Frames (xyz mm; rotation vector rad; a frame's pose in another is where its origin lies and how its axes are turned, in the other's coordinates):
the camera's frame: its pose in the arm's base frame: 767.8 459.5 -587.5 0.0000 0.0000 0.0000
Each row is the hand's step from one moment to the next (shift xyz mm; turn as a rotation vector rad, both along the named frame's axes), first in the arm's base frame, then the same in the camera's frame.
Working: the arm's base frame: its pose in the camera's frame: -767.8 -459.5 587.5 0.0000 0.0000 0.0000

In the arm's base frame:
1: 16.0 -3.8 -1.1 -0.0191 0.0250 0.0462
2: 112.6 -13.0 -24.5 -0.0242 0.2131 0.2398
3: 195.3 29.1 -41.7 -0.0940 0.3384 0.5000
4: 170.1 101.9 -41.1 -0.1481 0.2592 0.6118
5: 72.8 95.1 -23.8 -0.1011 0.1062 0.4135
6: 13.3 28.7 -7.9 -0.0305 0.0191 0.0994
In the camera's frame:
1: 16.0 -3.8 -1.1 -0.0191 0.0250 0.0462
2: 112.6 -13.0 -24.5 -0.0242 0.2131 0.2398
3: 195.3 29.1 -41.7 -0.0940 0.3384 0.5000
4: 170.1 101.9 -41.1 -0.1481 0.2592 0.6118
5: 72.8 95.1 -23.8 -0.1011 0.1062 0.4135
6: 13.3 28.7 -7.9 -0.0305 0.0191 0.0994

